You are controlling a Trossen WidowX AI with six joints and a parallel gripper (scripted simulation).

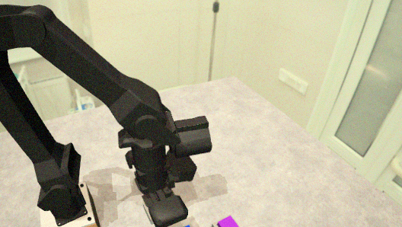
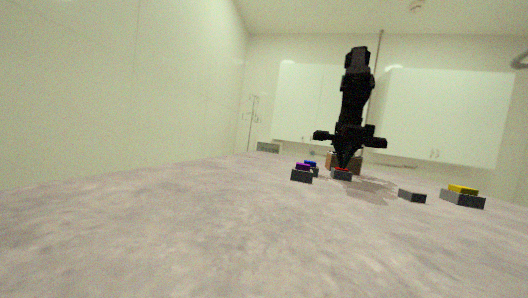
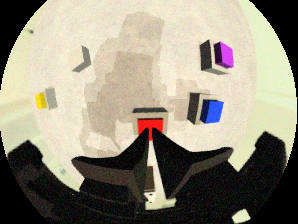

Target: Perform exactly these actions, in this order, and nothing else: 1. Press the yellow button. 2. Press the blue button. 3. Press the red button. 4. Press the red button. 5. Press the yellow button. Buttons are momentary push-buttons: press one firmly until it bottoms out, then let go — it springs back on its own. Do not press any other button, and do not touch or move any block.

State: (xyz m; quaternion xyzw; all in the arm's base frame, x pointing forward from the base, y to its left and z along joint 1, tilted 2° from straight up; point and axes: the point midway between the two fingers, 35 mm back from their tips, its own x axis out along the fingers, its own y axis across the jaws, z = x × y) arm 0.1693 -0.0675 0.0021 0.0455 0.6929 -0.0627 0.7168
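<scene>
Right now the red button is 10 mm below my gripper tip. The rest, counted from my gripper tip: blue button: 10 mm ahead, 100 mm to the right; grey block: 130 mm ahead, 100 mm to the left, 20 mm below; purple button: 90 mm ahead, 130 mm to the right.
</scene>
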